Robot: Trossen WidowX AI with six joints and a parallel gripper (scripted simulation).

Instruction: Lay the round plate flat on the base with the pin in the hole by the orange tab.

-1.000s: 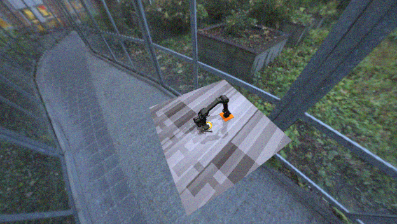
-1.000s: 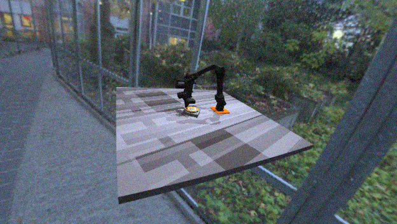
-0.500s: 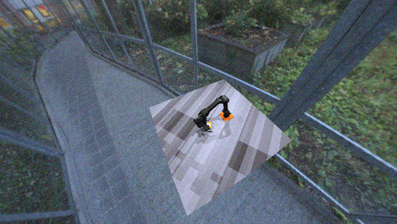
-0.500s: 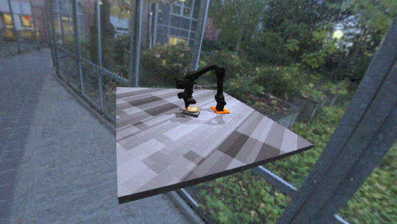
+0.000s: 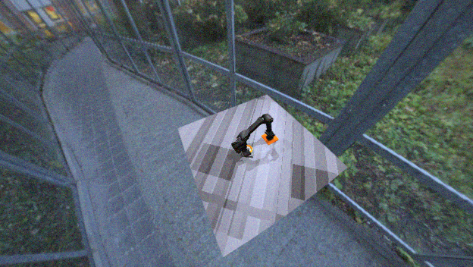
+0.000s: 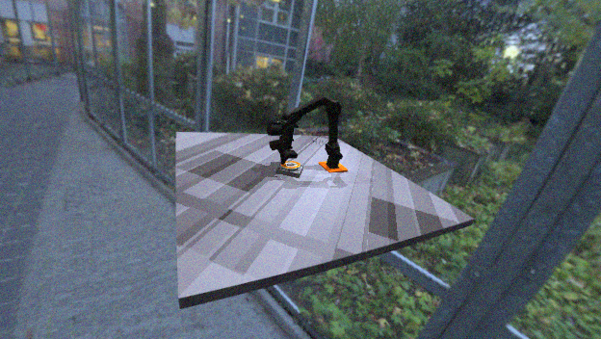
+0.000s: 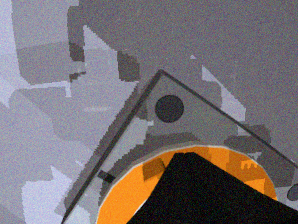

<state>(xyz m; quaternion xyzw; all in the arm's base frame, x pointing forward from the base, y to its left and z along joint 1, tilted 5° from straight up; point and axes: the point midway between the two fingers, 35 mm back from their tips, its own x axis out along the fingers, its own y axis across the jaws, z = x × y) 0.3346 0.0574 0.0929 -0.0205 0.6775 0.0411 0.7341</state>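
Now: the grey square base 50 mm behind my gripper tip, 20 mm below it and 10 mm to the right of it.
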